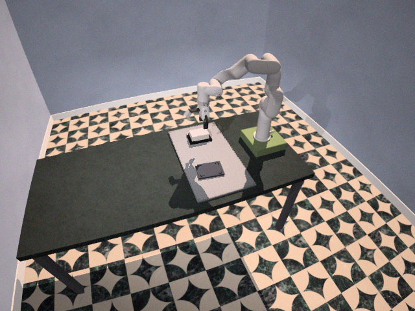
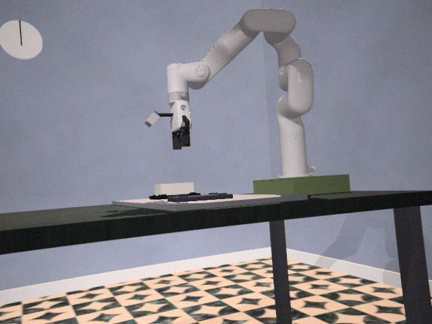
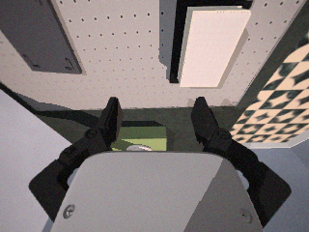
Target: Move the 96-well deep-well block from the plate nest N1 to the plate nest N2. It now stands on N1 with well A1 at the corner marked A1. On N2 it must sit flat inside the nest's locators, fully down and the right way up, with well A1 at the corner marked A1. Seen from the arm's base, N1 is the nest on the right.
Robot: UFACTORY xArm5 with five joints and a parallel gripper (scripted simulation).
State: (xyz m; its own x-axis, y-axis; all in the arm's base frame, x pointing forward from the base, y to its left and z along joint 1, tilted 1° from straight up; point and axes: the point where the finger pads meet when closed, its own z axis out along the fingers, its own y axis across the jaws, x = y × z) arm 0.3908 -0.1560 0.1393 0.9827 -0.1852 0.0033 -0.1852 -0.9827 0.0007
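My gripper is now 10 mm past the white deep-well block, 90 mm to the left of it and 150 mm above it. From my hand the other things lie so: nest N1: 10 mm behind, 90 mm to the right, 180 mm below; dark nest N2: 80 mm ahead, 240 mm to the left, 180 mm below.
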